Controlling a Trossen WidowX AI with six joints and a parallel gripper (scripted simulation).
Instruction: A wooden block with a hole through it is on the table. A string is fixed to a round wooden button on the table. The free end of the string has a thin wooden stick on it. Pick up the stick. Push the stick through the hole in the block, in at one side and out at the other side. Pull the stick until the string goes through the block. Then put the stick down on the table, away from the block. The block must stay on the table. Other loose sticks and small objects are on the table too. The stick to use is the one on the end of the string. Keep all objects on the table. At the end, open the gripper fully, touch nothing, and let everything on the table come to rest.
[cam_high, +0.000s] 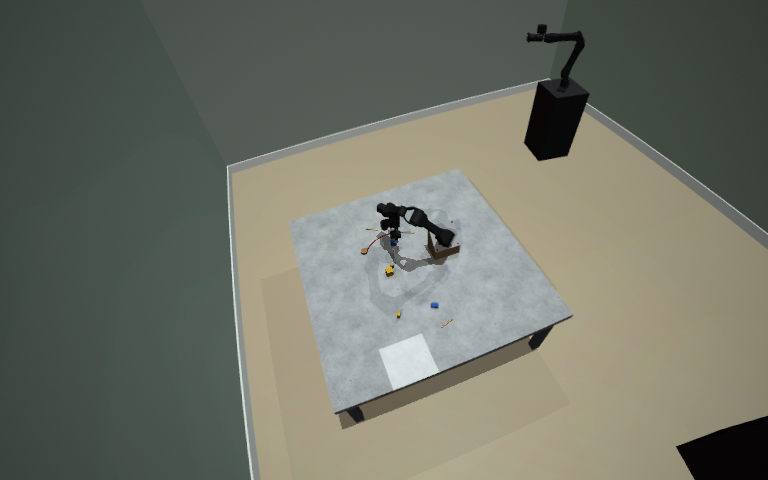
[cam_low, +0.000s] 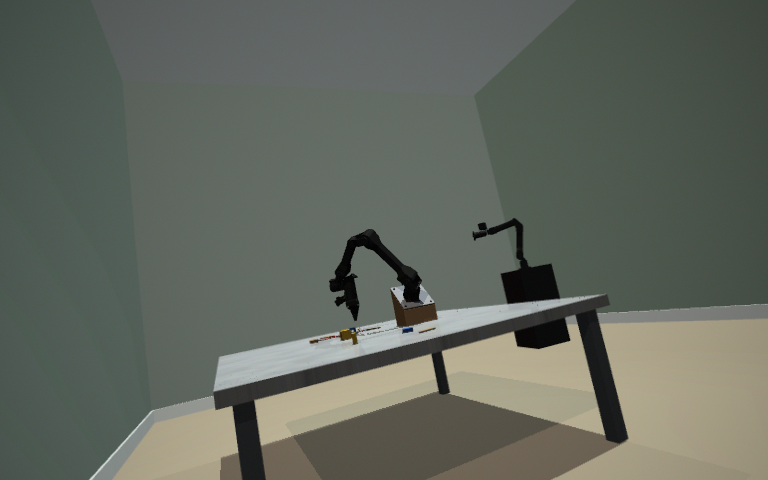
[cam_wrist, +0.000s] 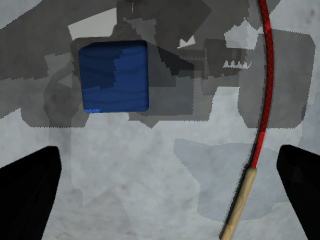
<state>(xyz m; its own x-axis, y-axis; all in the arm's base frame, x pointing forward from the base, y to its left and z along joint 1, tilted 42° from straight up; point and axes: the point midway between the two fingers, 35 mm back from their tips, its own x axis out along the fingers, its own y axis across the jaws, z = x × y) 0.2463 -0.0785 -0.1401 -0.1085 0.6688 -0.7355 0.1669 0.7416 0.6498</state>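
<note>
The blue cube is 40 mm below my gripper tip, 30 mm ahead of it and 20 mm to the left of it. Round my gripper tip: thin wooden stick (70 mm behind, 60 mm below, 50 mm to the right); round wooden button (210 mm ahead, 50 mm below, 40 mm to the left).
</note>
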